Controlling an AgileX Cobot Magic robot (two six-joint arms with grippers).
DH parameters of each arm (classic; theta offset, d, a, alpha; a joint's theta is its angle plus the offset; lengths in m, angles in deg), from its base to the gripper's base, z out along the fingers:
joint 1: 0 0.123 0 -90
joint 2: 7.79 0 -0.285 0
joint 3: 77.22 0 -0.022 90
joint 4: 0 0.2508 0 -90
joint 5: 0 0 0.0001 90
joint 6: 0 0.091 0 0
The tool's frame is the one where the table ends.
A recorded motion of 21 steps. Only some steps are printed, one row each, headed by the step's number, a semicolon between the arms.
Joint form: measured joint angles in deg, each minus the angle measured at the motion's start. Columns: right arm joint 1, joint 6, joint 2, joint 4, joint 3, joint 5; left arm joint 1, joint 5, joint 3, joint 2, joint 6, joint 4.
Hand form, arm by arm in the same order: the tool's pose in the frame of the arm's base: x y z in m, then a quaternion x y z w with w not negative. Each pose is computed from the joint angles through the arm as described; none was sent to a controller.
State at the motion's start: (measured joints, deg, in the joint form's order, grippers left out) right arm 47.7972 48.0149 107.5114 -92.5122 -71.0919 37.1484; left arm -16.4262 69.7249 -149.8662 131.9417 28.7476 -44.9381
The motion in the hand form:
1: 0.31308 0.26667 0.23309 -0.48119 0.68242 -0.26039 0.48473; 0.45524 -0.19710 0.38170 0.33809 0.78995 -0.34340 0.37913
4: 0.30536 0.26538 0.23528 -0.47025 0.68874 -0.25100 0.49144; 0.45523 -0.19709 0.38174 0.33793 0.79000 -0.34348 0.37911
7: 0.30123 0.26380 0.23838 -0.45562 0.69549 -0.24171 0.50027; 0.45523 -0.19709 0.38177 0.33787 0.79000 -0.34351 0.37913
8: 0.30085 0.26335 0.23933 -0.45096 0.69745 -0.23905 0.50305; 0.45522 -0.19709 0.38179 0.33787 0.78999 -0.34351 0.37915
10: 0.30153 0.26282 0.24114 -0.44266 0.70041 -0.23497 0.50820; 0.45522 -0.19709 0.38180 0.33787 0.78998 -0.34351 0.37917
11: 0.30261 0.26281 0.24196 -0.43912 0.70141 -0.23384 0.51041; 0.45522 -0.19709 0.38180 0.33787 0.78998 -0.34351 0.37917
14: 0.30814 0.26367 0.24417 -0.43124 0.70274 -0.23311 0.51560; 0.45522 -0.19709 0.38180 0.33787 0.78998 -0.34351 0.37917
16: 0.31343 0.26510 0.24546 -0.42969 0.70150 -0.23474 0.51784; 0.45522 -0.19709 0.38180 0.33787 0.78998 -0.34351 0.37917
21: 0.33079 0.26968 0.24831 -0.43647 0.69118 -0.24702 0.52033; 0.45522 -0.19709 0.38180 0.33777 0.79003 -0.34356 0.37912
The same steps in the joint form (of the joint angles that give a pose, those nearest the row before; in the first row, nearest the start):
1: 0.33 0.76 -0.50 -0.01 0.69 0.13; 0.00 0.00 0.00 0.00 -0.01 0.00
4: 1.11 3.40 -1.84 -0.36 2.24 0.61; 0.00 0.00 0.00 0.00 -0.03 0.00
7: 1.47 6.19 -2.82 -0.89 3.12 0.97; 0.00 0.00 -0.02 0.00 -0.05 0.00
8: 1.48 6.99 -3.01 -1.08 3.23 1.02; 0.00 0.00 -0.02 0.00 -0.05 0.00
10: 1.36 8.28 -3.14 -1.45 3.12 1.05; 0.00 0.00 -0.03 0.00 -0.05 0.00
11: 1.24 8.72 -3.07 -1.60 2.88 1.06; 0.00 0.00 -0.03 0.00 -0.05 0.00
14: 0.71 9.22 -2.42 -1.87 1.58 1.00; 0.00 0.00 -0.03 0.00 -0.05 0.00
16: 0.25 8.79 -1.66 -1.93 0.26 0.79; 0.00 0.00 -0.03 0.00 -0.05 0.00
21: -1.23 5.60 0.97 -2.02 -4.07 -0.04; 0.00 0.00 -0.03 0.00 -0.06 0.00

